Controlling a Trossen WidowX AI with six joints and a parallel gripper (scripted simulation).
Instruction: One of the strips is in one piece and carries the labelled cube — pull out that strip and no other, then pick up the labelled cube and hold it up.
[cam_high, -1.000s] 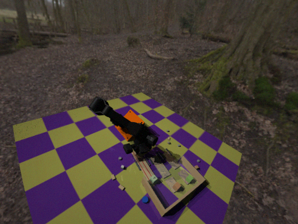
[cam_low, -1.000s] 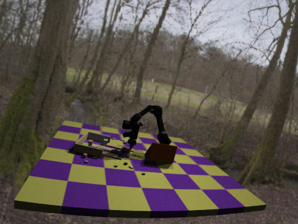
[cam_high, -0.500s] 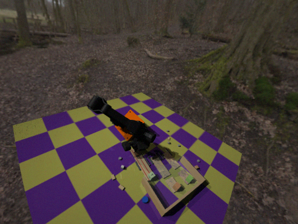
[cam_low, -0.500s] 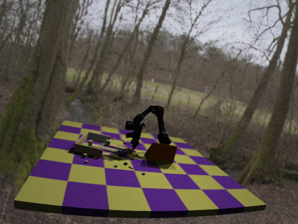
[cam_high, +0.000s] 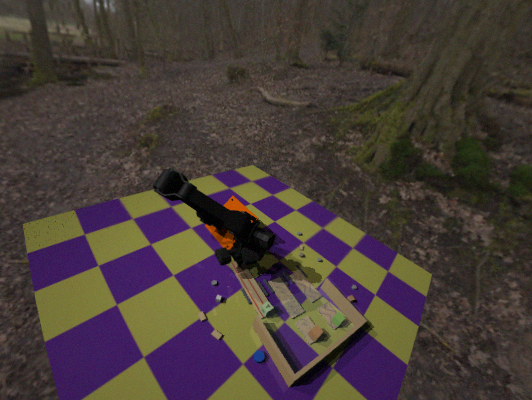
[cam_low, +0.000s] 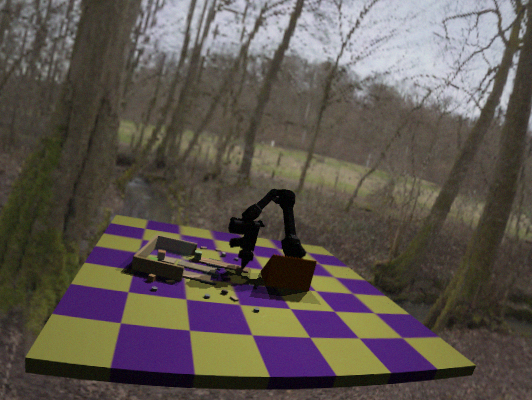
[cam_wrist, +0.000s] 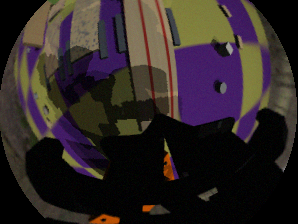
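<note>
Right now the strip is 90 mm ahead of my gripper tip and 30 mm to the right of it. Also, from my gripper tip: blue disc (260 mm ahead, 190 mm to the right); then labelled cube (190 mm ahead, 70 mm to the right, 20 mm above).
</note>
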